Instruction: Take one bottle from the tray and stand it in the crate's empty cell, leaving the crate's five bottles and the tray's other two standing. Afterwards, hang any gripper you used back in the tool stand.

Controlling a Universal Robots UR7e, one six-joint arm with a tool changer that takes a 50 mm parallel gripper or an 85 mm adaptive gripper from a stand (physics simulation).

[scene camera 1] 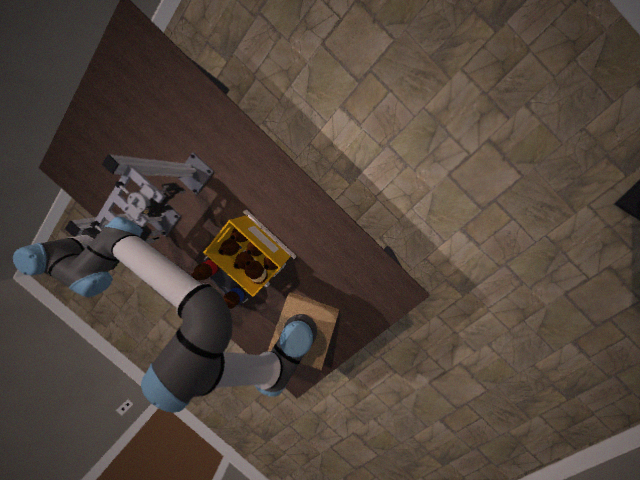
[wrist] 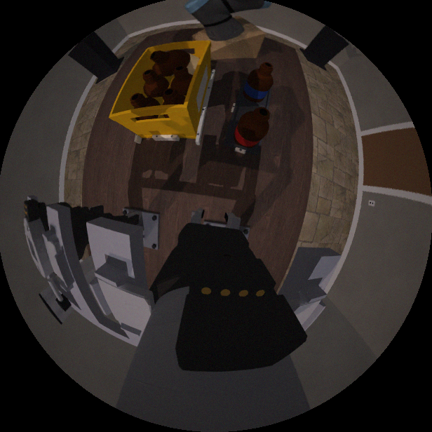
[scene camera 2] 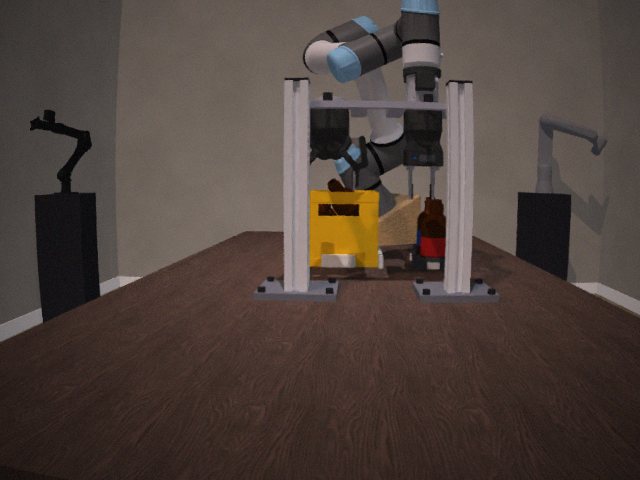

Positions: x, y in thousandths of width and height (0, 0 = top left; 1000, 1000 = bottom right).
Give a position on a tool stand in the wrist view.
272, 594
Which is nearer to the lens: the cream-labelled bottle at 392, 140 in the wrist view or the red-labelled bottle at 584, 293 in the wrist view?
The red-labelled bottle.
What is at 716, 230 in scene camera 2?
A tool stand.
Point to an adaptive gripper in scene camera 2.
515, 268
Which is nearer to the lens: the red-labelled bottle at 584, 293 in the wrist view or the blue-labelled bottle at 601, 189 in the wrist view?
The red-labelled bottle.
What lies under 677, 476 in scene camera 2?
A red-labelled bottle.
